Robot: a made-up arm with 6 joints.
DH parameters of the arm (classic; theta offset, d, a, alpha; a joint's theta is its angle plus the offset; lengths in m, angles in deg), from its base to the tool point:
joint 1: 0 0.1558 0 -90
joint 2: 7.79 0 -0.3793 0
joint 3: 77.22 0 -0.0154 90
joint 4: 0 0.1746 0 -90
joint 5: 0 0 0.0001 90
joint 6: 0 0.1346 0 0
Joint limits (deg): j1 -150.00..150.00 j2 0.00..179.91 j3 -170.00..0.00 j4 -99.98..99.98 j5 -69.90..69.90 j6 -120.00..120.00
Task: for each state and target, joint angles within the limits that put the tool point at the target. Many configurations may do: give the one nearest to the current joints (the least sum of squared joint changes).
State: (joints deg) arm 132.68 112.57 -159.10 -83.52 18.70 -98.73
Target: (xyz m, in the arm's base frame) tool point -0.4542 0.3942 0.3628
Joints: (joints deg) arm 144.87 135.79 -127.15 -76.30 27.78 -98.73
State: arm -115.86 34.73 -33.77 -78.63 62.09 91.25
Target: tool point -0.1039 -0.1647 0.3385
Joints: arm -95.99 79.29 -30.26 -75.97 41.24 91.25
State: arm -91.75 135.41 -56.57 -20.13 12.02 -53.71
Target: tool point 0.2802 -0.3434 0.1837
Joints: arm -50.36 125.43 -65.76 -19.35 4.20 -53.71
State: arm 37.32 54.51 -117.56 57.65 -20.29 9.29
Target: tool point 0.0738 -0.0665 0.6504
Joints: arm 29.58 53.07 -77.42 77.39 -45.90 9.29
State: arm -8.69 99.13 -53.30 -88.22 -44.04 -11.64
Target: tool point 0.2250 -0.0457 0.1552
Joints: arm -26.12 121.13 -20.99 -94.87 -25.69 -11.64
